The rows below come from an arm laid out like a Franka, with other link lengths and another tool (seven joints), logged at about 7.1 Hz.
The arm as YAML. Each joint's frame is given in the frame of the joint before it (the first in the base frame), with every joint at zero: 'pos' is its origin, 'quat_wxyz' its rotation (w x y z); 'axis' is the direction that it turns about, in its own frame. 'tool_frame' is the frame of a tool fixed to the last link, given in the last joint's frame.
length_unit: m
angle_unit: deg
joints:
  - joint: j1
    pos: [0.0, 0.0, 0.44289]
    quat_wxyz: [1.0, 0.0, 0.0, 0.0]
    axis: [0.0, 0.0, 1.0]
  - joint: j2
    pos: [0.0, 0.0, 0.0]
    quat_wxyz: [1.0, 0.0, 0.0, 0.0]
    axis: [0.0, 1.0, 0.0]
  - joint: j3
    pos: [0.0, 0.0, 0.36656]
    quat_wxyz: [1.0, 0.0, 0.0, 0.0]
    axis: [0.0, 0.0, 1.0]
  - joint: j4
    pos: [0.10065, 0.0, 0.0]
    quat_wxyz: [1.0, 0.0, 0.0, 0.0]
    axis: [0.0, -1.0, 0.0]
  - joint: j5
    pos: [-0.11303, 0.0, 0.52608]
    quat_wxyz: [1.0, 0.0, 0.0, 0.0]
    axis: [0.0, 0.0, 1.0]
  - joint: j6
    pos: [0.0, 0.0, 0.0]
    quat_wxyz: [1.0, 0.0, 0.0, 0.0]
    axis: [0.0, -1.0, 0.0]
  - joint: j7
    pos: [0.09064, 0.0, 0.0]
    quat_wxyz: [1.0, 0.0, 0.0, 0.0]
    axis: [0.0, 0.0, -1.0]
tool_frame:
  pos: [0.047, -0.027, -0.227]
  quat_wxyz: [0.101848, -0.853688, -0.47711, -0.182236]
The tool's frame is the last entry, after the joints.
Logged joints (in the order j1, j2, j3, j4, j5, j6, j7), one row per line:
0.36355 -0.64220 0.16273 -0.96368 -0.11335 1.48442 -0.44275
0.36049 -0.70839 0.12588 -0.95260 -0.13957 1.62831 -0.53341
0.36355 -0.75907 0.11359 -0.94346 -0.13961 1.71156 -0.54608
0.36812 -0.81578 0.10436 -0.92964 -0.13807 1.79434 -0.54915
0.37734 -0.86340 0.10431 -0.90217 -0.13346 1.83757 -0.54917
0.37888 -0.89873 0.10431 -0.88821 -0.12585 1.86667 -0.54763
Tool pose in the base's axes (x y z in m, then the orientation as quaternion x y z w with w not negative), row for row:
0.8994 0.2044 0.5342 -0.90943 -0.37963 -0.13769 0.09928
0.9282 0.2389 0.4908 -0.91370 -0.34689 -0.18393 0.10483
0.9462 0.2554 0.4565 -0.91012 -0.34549 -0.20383 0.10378
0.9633 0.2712 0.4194 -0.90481 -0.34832 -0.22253 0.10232
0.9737 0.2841 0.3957 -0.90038 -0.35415 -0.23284 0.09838
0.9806 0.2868 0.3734 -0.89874 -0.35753 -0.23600 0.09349
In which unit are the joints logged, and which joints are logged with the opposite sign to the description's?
The joints are logged in radians. Opposite sign: j2, j3, j5, j7.
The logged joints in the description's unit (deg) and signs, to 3 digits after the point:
20.830 36.795 -9.324 -55.215 6.494 85.051 25.368
20.655 40.588 -7.212 -54.580 7.997 93.295 30.562
20.830 43.492 -6.508 -54.056 7.999 98.065 31.288
21.092 46.741 -5.979 -53.264 7.911 102.808 31.464
21.620 49.469 -5.977 -51.691 7.647 105.285 31.465
21.708 51.493 -5.977 -50.891 7.211 106.952 31.377

